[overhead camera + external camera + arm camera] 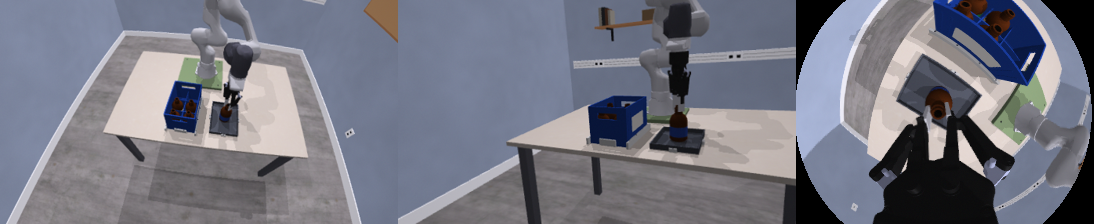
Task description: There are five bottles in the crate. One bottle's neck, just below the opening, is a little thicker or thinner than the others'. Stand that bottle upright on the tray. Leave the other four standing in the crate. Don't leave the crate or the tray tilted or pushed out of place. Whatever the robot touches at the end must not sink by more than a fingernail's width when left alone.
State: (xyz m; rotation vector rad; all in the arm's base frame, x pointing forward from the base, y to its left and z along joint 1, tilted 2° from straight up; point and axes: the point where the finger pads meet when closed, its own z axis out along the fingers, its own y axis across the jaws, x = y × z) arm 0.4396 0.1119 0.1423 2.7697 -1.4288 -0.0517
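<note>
My hand is 90 mm above the bottle. From my hand the other things lie so: blue crate (270 mm to the right, 90 mm below, 40 mm behind); then dark tray (160 mm below).
</note>
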